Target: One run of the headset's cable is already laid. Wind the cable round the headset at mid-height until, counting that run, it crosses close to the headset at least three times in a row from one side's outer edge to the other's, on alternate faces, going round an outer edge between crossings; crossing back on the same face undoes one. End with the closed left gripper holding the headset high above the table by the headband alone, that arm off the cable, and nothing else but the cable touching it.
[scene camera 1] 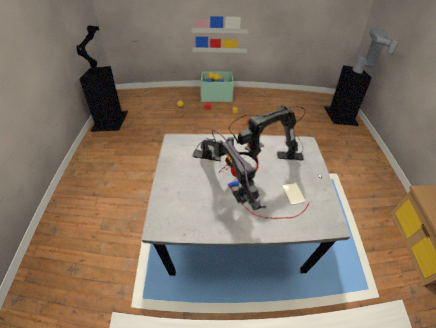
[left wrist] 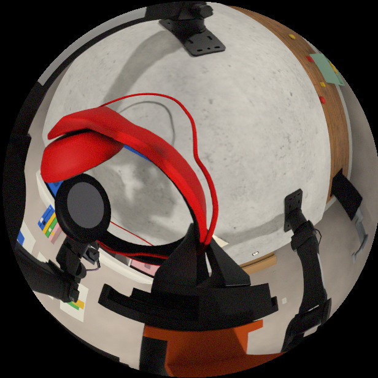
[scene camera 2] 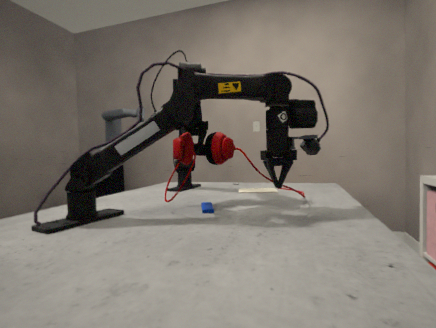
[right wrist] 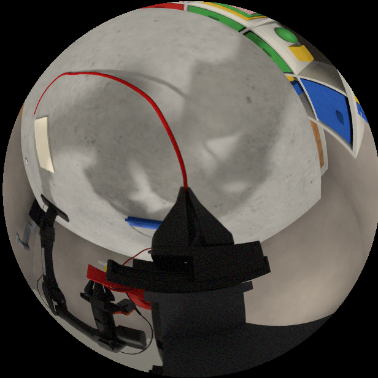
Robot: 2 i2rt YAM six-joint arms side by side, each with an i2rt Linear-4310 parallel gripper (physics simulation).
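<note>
The red headset hangs above the table. My left gripper is shut on its headband; in scene camera 2 it is partly hidden behind the ear cups. The red cable bows outside the headband towards the left fingertips; another run shows along the headset's lower side. Whether it touches the left fingers is unclear. In scene camera 2 a loop hangs under the left-hand cup, and a run slopes from the right-hand cup to my right gripper, shut on the cable low over the table. Beyond it, the cable curves to a loose end.
A blue block lies on the table below the headset. A cream card lies to the right in scene camera 1, near the cable's end. The right arm reaches across in front of the left arm.
</note>
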